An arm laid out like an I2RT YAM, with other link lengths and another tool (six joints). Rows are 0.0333 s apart.
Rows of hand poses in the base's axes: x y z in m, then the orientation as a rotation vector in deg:
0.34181, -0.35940, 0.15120, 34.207, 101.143, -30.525
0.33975, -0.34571, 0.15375, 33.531, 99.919, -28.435
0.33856, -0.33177, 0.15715, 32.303, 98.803, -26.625
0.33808, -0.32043, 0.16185, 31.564, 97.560, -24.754
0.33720, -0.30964, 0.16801, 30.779, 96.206, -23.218
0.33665, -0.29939, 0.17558, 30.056, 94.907, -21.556
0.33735, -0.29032, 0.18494, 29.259, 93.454, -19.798
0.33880, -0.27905, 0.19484, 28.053, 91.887, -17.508
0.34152, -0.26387, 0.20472, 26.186, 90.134, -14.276
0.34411, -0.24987, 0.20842, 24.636, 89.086, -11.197
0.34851, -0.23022, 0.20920, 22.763, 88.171, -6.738
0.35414, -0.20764, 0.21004, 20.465, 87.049, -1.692
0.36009, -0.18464, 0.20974, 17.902, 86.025, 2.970
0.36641, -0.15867, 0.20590, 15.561, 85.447, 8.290
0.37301, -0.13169, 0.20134, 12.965, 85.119, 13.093
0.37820, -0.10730, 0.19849, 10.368, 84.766, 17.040
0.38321, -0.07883, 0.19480, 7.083, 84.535, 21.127
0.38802, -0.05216, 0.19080, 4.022, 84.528, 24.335
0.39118, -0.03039, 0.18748, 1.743, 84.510, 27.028
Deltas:
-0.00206, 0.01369, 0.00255, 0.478, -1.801, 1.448
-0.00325, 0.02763, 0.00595, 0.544, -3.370, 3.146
-0.00373, 0.03897, 0.01065, 0.877, -5.091, 4.537
-0.00461, 0.04976, 0.01681, 0.953, -6.795, 5.781
-0.00516, 0.06001, 0.02438, 1.169, -8.487, 7.059
-0.00446, 0.06908, 0.03374, 1.365, -10.340, 8.434
-0.00301, 0.08035, 0.04364, 1.655, -12.429, 10.381
-0.00029, 0.09553, 0.05352, 2.158, -14.909, 13.303
0.00230, 0.10953, 0.05722, 2.997, -16.670, 15.989
0.00670, 0.12918, 0.05800, 4.661, -18.617, 19.670
0.01233, 0.15176, 0.05884, 6.491, -20.783, 23.981
0.01828, 0.17476, 0.05854, 8.015, -22.624, 28.308
0.02460, 0.20073, 0.05470, 10.333, -24.094, 32.855
0.03120, 0.22771, 0.05014, 12.292, -25.050, 37.329
0.03639, 0.25210, 0.04729, 13.677, -25.754, 41.353
0.04140, 0.28057, 0.04360, 14.881, -26.152, 45.970
0.04621, 0.30724, 0.03960, 15.658, -26.121, 49.954
0.04937, 0.32901, 0.03628, 16.486, -26.090, 53.076

